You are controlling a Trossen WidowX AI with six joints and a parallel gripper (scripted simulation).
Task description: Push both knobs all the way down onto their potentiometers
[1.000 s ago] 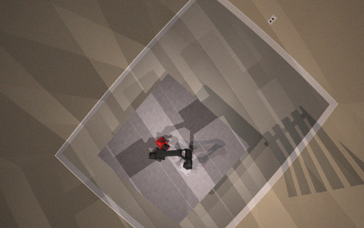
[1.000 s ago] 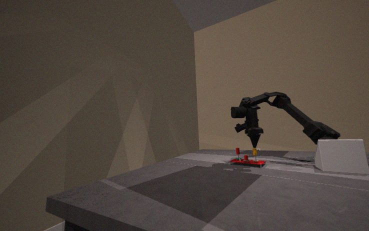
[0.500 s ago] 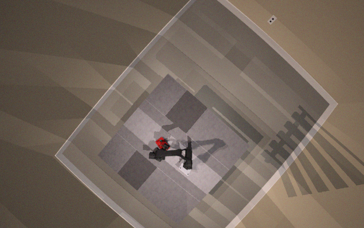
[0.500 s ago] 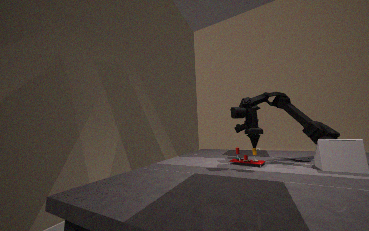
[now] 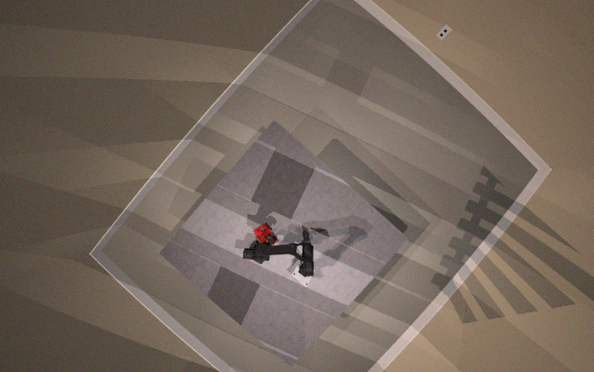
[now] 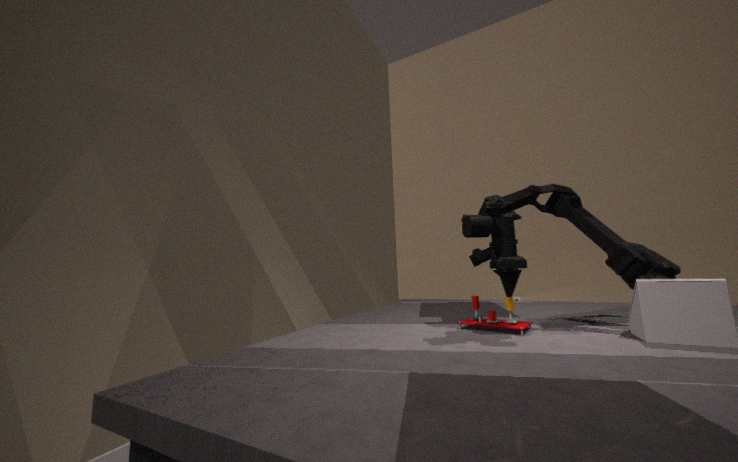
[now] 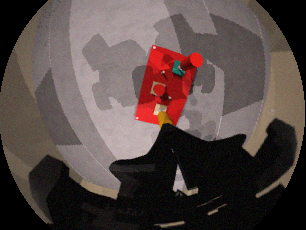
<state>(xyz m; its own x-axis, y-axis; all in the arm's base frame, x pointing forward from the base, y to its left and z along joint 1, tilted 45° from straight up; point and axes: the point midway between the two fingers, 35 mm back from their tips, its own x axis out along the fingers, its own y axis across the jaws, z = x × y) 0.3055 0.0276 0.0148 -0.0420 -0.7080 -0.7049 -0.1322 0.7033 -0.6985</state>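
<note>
Now: gripper tip 20 mm above the yellow knob. From my gripper tip the other things lie so: red knob (90 mm ahead, 40 mm to the right, 20 mm below).
</note>
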